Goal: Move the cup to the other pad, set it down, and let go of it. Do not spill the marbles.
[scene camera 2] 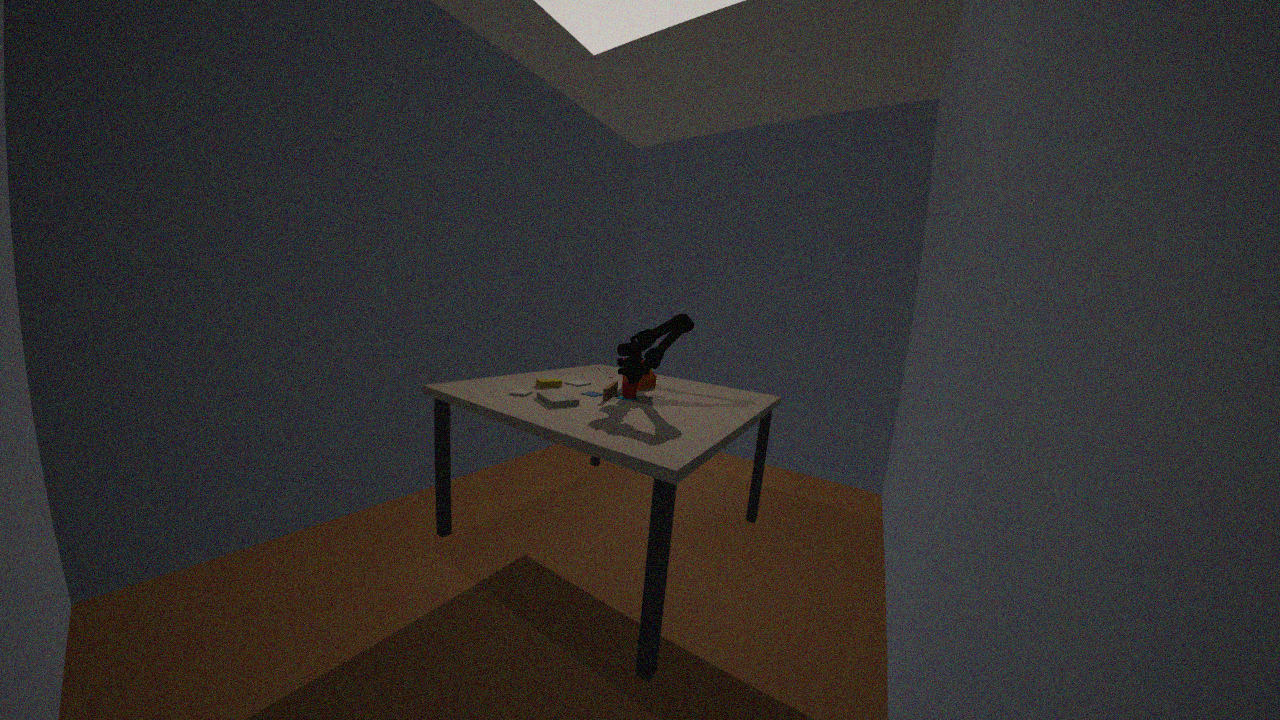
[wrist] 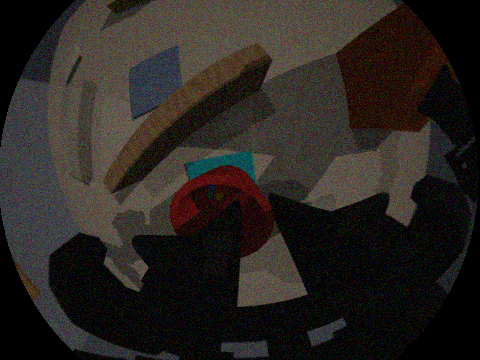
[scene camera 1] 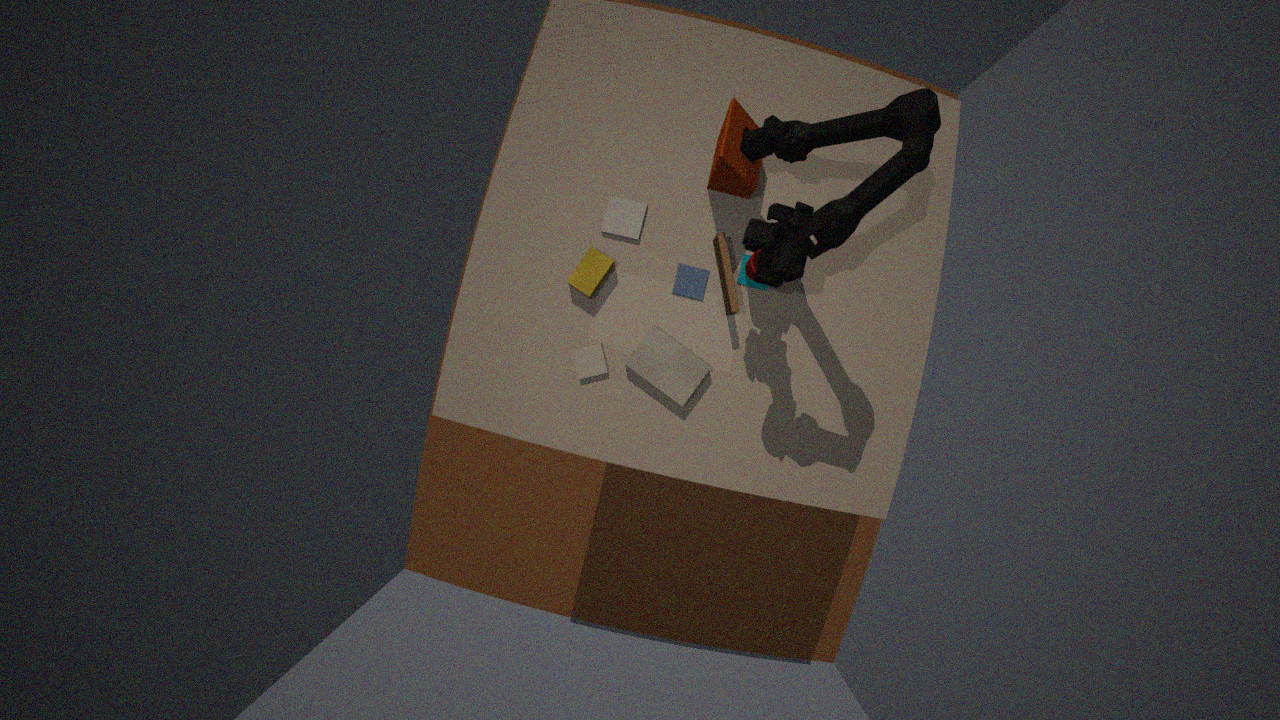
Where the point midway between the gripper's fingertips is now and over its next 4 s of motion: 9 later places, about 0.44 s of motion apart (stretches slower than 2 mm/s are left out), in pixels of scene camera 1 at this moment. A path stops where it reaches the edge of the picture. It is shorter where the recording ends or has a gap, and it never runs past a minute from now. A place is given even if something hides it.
My gripper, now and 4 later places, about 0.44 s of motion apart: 763, 255; 765, 253; 768, 251; 770, 249; 774, 246
